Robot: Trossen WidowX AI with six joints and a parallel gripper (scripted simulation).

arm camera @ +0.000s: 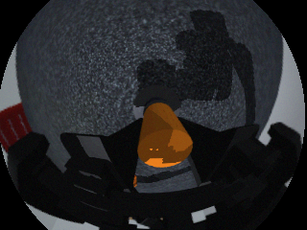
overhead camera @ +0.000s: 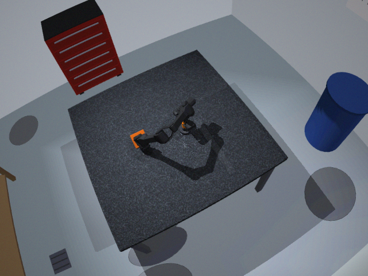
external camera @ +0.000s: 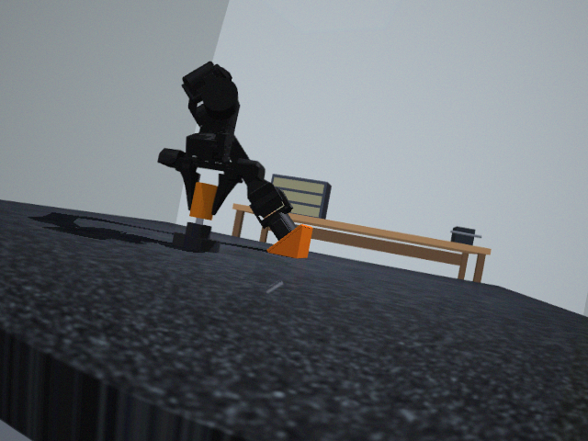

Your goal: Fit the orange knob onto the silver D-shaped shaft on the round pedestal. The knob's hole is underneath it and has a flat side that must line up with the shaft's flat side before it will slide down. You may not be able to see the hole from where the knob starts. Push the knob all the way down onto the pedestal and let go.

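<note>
Now: the round black pedestal 3 cm below my gripper tip. Round my gripper tip: orange knob: 3 cm above.
</note>
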